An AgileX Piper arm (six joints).
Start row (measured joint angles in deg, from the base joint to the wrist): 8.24, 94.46, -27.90, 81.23, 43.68, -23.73
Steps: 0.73, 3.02, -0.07, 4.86, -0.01, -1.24; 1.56, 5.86, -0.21, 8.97, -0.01, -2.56; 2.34, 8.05, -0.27, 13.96, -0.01, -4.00; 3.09, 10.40, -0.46, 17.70, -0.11, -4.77; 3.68, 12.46, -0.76, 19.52, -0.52, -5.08; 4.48, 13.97, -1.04, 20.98, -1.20, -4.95; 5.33, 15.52, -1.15, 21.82, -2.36, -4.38; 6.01, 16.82, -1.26, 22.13, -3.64, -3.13; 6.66, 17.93, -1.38, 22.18, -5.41, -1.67; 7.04, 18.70, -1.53, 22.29, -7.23, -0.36; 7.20, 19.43, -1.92, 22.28, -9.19, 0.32; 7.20, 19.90, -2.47, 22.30, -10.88, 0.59
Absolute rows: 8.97, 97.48, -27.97, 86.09, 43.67, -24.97; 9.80, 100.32, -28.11, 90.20, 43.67, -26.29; 10.58, 102.51, -28.17, 95.19, 43.67, -27.73; 11.33, 104.86, -28.36, 98.93, 43.57, -28.50; 11.92, 106.92, -28.66, 100.75, 43.16, -28.81; 12.72, 108.43, -28.94, 102.21, 42.48, -28.68; 13.57, 109.98, -29.05, 103.05, 41.32, -28.11; 14.25, 111.28, -29.16, 103.36, 40.04, -26.86; 14.90, 112.39, -29.28, 103.41, 38.27, -25.40; 15.28, 113.16, -29.43, 103.52, 36.45, -24.09; 15.44, 113.89, -29.82, 103.51, 34.49, -23.41; 15.44, 114.36, -30.37, 103.53, 32.80, -23.14
